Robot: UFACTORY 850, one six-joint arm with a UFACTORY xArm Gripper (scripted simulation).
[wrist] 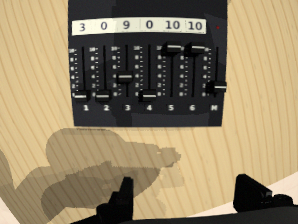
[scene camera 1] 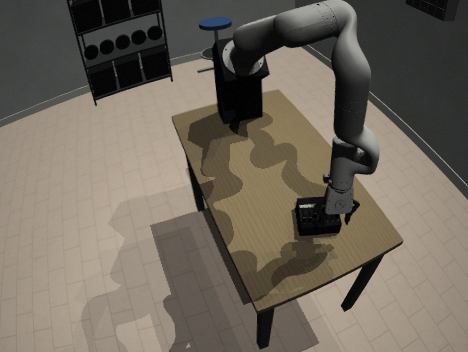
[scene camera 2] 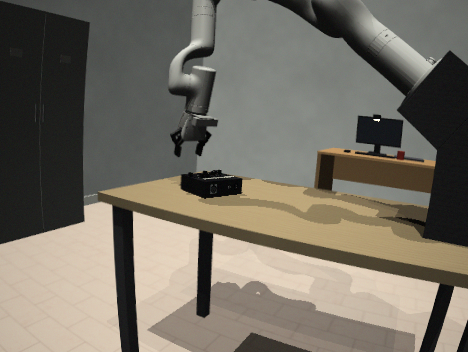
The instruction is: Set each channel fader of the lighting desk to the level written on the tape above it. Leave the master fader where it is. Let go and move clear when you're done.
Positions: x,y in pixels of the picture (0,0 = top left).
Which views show my gripper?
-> The wrist view, scene camera 1 and scene camera 2: all of them.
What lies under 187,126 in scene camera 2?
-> My gripper.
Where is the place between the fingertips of my gripper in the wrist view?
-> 185,193
